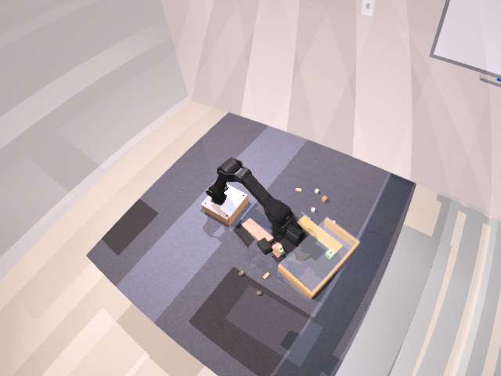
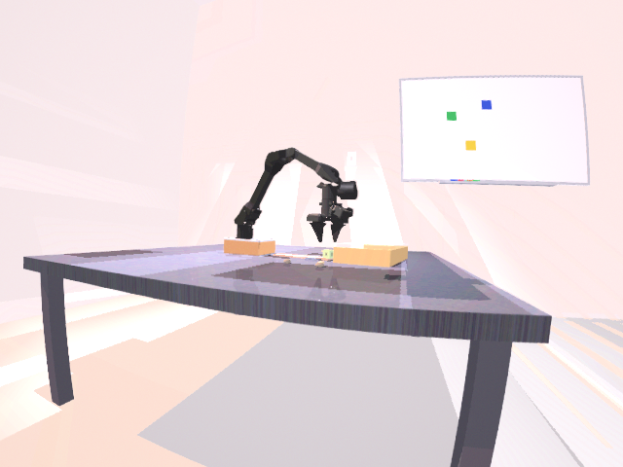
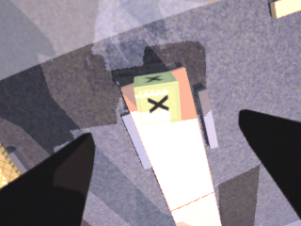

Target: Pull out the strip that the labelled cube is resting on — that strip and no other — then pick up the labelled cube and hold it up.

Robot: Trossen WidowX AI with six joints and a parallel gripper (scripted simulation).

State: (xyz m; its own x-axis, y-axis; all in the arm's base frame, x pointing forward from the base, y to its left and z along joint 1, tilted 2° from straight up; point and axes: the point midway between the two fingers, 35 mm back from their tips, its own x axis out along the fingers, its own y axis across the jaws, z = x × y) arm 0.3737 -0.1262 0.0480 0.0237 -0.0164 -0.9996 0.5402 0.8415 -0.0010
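My gripper tip is 100 mm past the salmon strip, 40 mm to the right of it and 60 mm above it.
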